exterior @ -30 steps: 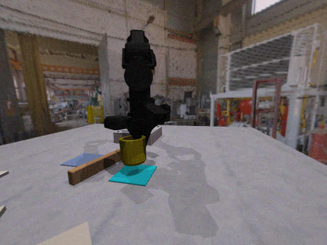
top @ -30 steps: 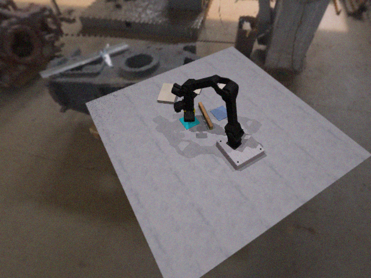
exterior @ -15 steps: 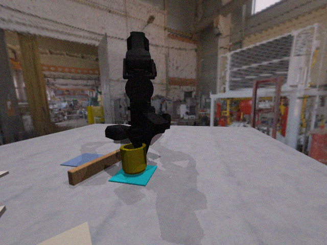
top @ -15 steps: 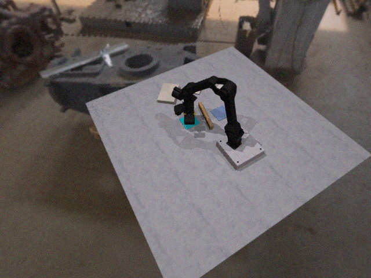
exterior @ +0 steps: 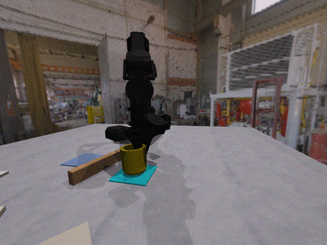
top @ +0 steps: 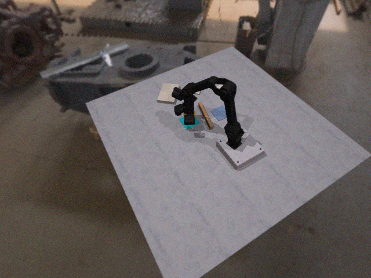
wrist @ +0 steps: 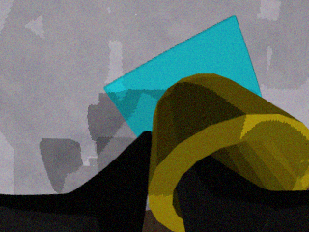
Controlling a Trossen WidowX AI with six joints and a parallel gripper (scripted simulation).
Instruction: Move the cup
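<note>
Now: the yellow cup 20 mm ahead of my gripper tip and 20 mm to the right of it. Round my gripper tip: wooden bar: 20 mm behind, 120 mm to the right, 30 mm below; then beige slab: 310 mm ahead, 80 mm to the right, 30 mm below; then teal pad: 20 mm ahead, 20 mm to the right, 50 mm below.
</note>
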